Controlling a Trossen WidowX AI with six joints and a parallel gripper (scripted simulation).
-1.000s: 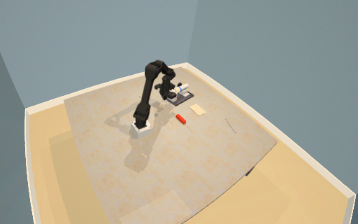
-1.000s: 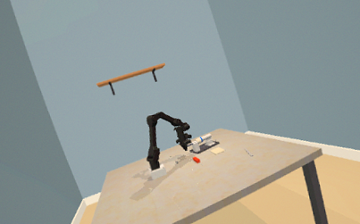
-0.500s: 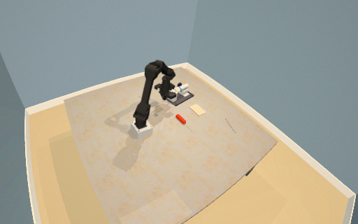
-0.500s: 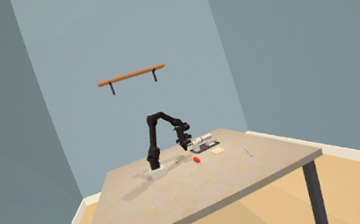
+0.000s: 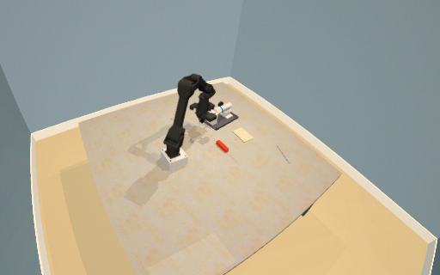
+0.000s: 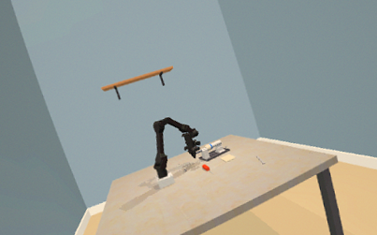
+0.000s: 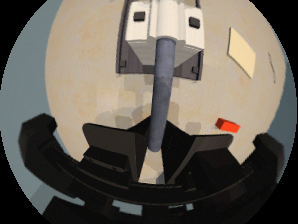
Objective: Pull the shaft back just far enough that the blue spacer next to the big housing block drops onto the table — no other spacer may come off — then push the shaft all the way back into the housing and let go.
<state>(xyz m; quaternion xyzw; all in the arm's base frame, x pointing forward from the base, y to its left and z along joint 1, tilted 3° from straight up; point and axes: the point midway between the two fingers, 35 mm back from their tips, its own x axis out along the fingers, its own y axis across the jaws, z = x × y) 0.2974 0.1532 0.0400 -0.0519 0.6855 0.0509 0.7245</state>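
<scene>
Now: the grey-blue shaft 80 mm ahead of my gripper tip, 10 mm to the left of it and 30 mm above it. From my gripper tip the other things lie so: cream cylinder (120 mm ahead, 20 mm to the left, 30 mm above); tan card (200 mm ahead, 190 mm to the right, 40 mm below); blue spacer (160 mm ahead, 20 mm to the left, 30 mm above).
</scene>
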